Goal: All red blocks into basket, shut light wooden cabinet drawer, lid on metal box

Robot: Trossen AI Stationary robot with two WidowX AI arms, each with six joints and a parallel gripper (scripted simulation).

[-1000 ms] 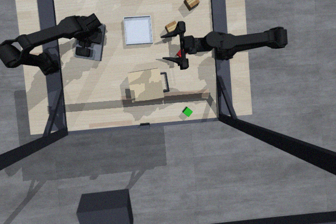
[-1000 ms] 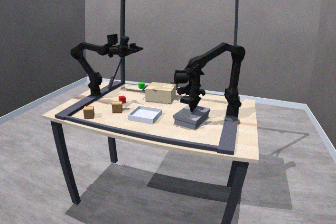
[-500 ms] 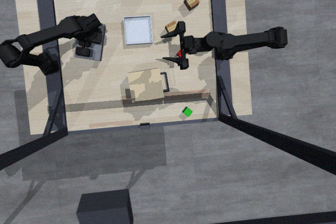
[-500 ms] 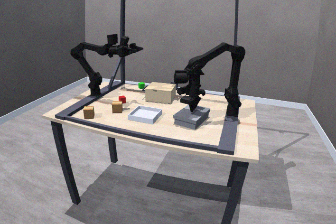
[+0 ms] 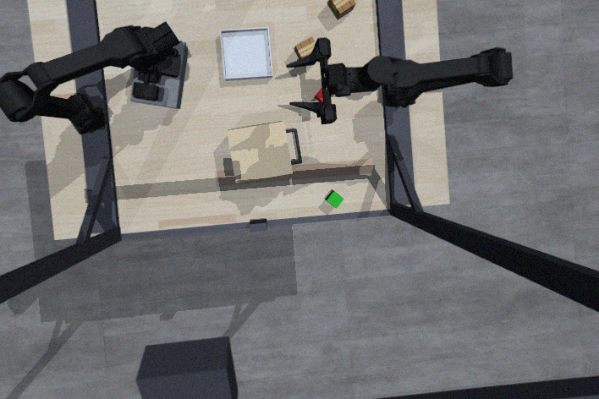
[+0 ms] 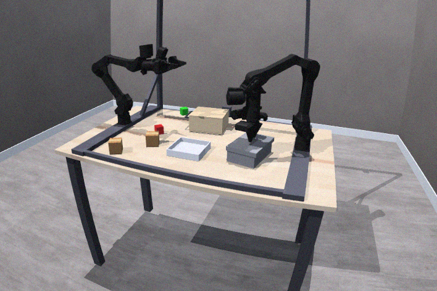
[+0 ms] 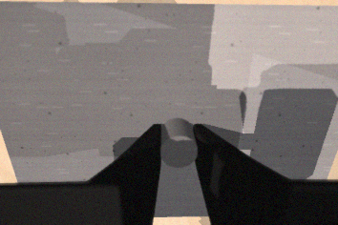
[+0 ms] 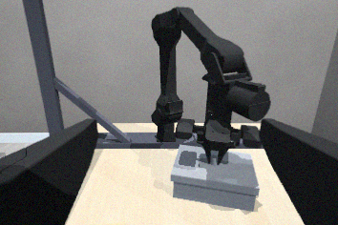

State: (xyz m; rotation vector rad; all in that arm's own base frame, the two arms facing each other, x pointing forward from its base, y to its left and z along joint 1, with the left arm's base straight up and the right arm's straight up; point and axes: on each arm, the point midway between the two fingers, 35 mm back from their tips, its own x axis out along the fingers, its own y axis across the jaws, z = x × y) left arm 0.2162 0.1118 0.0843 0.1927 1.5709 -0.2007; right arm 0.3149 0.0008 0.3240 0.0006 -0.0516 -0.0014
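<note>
The metal box lies 8 cm below my left hand. Round my left hand: white basket 4 cm ahead, 25 cm to the right, 9 cm below; then light wooden cabinet 26 cm behind, 28 cm to the right, 6 cm below; then grey metal lid 4 cm below.
</note>
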